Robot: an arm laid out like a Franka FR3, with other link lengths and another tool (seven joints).
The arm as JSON. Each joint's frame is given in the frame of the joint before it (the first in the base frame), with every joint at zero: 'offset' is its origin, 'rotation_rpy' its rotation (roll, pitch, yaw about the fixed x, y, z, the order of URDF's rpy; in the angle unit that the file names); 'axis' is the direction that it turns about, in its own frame. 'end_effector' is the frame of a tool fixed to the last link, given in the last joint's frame.
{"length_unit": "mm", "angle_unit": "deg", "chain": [
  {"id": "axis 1", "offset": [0.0, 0.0, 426.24], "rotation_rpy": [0.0, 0.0, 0.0], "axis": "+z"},
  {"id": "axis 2", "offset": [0.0, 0.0, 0.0], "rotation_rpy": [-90.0, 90.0, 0.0], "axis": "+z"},
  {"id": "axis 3", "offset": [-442.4, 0.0, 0.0], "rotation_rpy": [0.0, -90.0, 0.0], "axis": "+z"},
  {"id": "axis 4", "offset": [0.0, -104.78, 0.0], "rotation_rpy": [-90.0, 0.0, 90.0], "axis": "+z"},
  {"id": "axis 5", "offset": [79.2, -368.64, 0.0], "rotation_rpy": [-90.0, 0.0, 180.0], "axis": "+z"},
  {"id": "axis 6", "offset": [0.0, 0.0, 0.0], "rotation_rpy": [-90.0, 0.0, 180.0], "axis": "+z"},
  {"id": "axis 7", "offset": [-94.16, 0.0, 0.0], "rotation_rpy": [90.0, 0.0, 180.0], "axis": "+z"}
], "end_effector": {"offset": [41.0, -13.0, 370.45], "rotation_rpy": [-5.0, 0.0, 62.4]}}
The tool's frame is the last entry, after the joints.
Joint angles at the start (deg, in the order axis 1, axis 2, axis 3, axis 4, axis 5, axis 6, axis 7):
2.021 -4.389 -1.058 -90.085 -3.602 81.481 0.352
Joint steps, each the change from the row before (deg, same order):
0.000 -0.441 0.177 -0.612 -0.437 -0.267 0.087
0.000 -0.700 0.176 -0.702 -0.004 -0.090 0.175
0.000 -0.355 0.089 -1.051 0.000 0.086 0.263
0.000 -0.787 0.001 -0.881 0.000 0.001 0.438
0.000 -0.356 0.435 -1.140 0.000 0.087 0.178
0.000 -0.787 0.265 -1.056 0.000 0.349 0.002
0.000 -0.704 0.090 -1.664 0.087 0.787 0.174
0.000 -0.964 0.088 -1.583 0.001 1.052 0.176
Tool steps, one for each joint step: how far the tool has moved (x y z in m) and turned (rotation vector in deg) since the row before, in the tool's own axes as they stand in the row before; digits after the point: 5 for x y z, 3 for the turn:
-0.00152 0.00564 0.00228 -0.586 0.211 -0.016
-0.00402 0.00476 0.00019 -0.082 -0.014 0.000
-0.00317 0.00359 0.00583 -0.546 -0.264 0.104
-0.00262 0.00591 0.00114 -0.080 -0.085 0.423
-0.00621 0.00246 0.00633 -0.641 -0.176 -0.317
-0.00446 0.00333 0.00160 0.061 0.125 -0.264
-0.00355 0.00270 0.00660 -0.124 -0.120 -0.001
-0.00237 0.00241 0.00321 0.383 0.214 0.069

